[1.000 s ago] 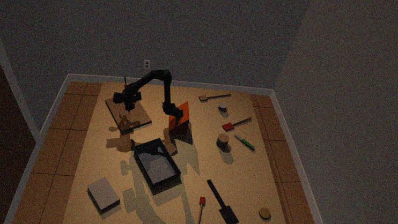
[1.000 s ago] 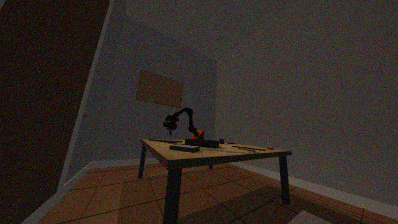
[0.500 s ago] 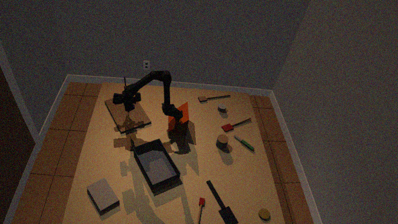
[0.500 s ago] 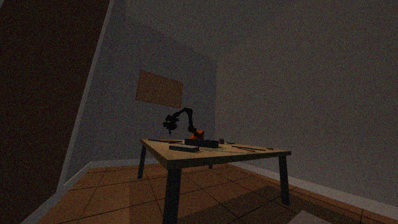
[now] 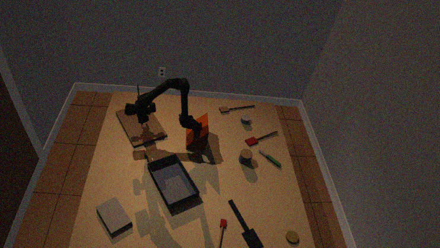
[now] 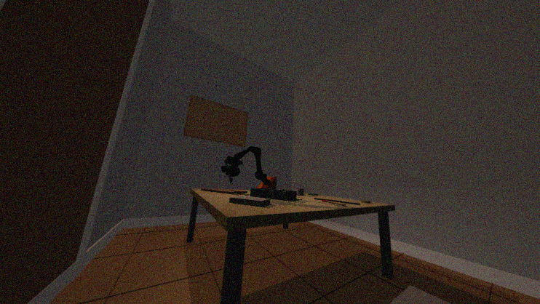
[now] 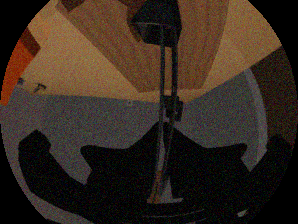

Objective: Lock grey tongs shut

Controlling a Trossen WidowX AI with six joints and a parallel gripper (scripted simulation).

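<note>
The wooden board is 150 mm below my gripper tip. Also, from my gripper tip: white block (690 mm ahead, 80 mm to the right, 140 mm below); then dark roasting tin (470 mm ahead, 230 mm to the left, 130 mm below); then red spatula (90 mm ahead, 840 mm to the left, 150 mm below).
</note>
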